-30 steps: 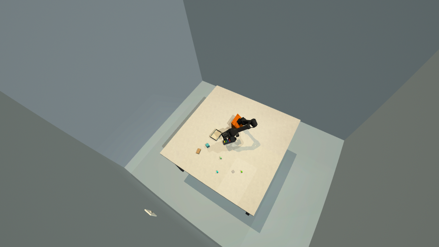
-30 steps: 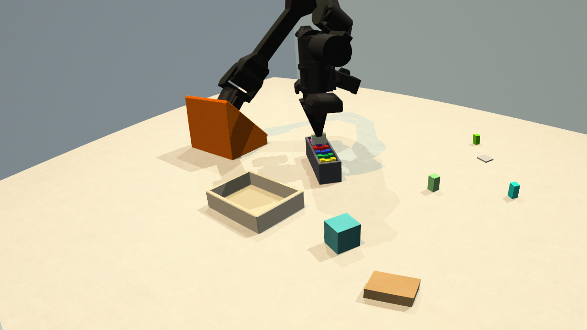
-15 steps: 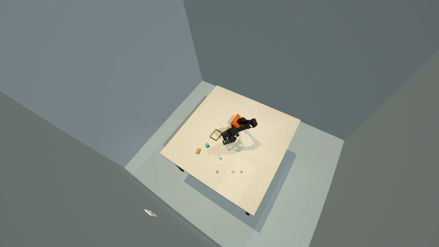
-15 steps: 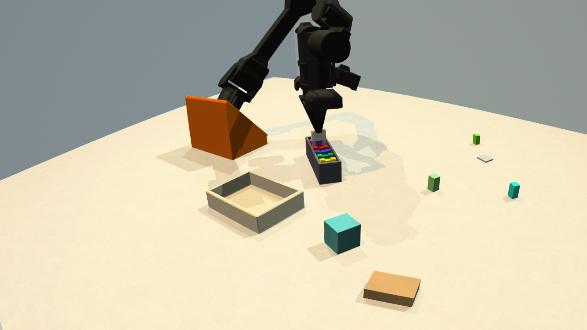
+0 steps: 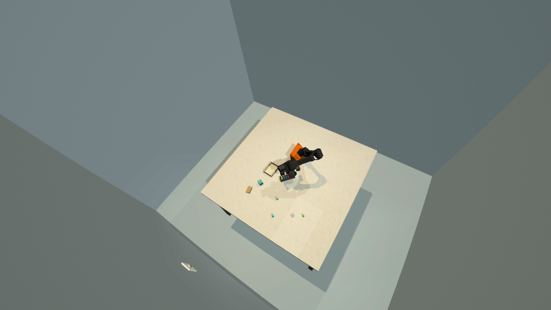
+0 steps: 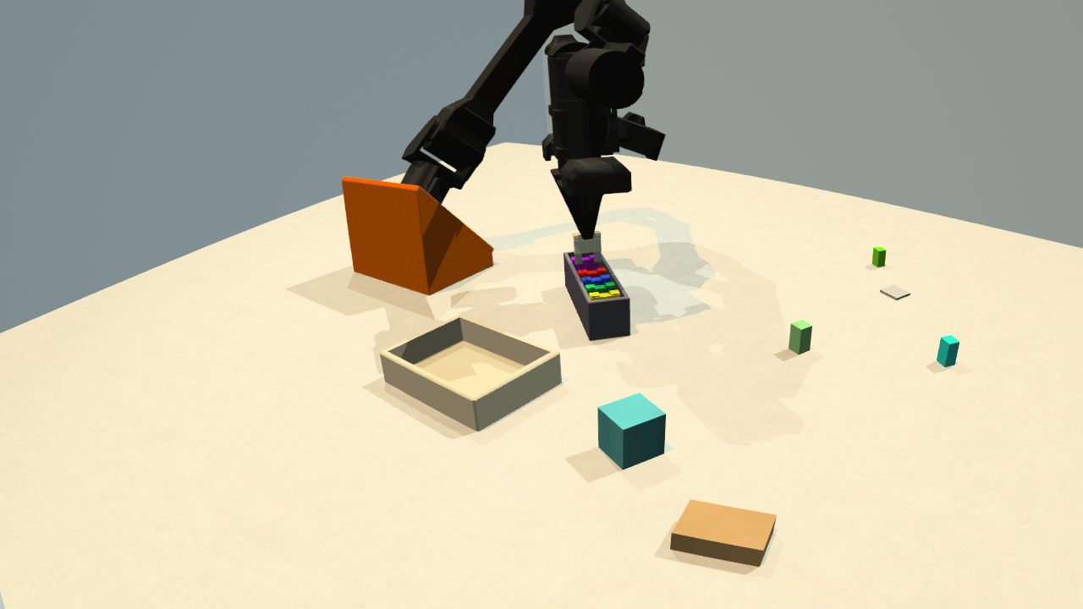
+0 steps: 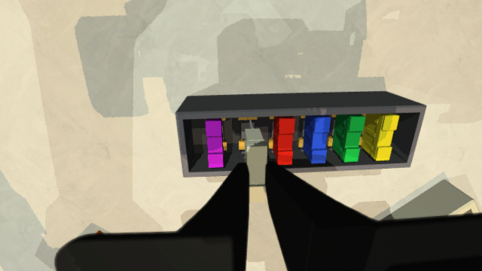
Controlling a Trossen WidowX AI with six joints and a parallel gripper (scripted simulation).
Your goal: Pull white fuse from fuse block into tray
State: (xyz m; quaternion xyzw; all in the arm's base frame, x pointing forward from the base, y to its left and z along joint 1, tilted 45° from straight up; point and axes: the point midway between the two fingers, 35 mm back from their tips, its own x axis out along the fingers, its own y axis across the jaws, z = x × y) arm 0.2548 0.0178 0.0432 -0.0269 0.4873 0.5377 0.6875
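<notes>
The magenta fuse lies 20 mm behind my gripper tip, 10 mm to the left of it and 40 mm below it. Round my gripper tip: blue fuse (30 mm ahead, 30 mm to the right, 40 mm below); white fuse (10 mm below); red fuse (20 mm ahead, 10 mm to the right, 40 mm below).
</notes>
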